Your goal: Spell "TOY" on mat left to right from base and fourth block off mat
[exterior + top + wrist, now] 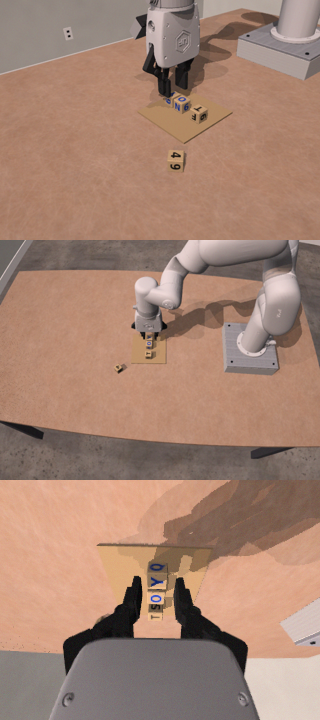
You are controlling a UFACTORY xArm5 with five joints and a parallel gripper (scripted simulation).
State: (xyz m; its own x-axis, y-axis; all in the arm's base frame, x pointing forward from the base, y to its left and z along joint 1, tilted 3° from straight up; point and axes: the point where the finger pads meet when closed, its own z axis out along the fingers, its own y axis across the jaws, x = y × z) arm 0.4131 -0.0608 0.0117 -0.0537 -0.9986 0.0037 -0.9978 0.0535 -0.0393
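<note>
The O block is 4 cm below my hand and 3 cm to the left of it. From my hand the other things lie so: tan mat (5 cm below, 4 cm to the left, 1 cm ahead); then T block (8 cm to the left, 4 cm below, 1 cm ahead).
</note>
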